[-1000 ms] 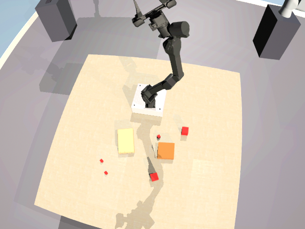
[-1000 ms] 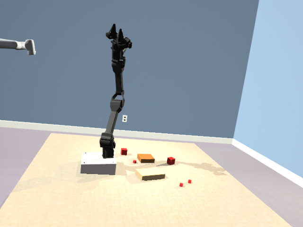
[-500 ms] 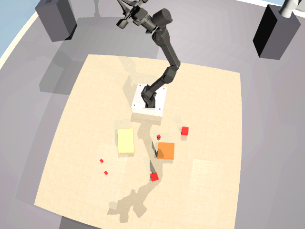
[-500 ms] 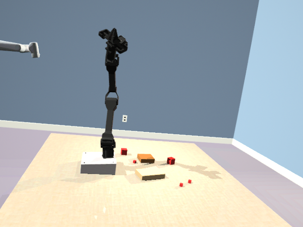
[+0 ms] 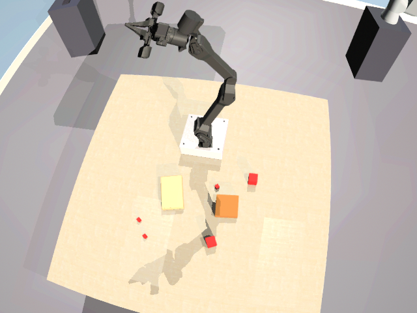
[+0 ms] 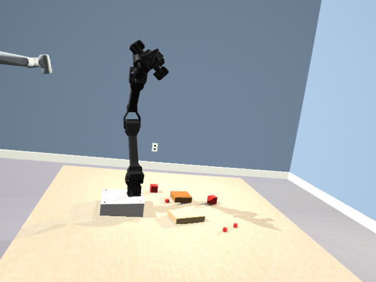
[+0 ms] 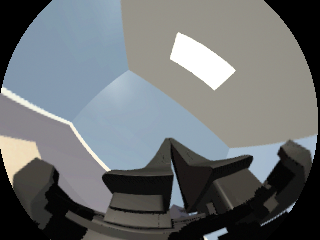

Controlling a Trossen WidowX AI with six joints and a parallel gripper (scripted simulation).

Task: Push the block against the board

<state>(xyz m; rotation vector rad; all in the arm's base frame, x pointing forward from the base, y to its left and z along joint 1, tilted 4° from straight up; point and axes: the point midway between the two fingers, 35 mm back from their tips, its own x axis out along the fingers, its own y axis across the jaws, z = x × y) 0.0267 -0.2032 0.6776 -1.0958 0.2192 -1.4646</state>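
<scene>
The square block lies 32 cm ahead of my gripper tip, 32 cm to the left of it and 75 cm below it. Round my gripper tip: pale cream board: 26 cm ahead, 7 cm to the left, 75 cm below.
</scene>
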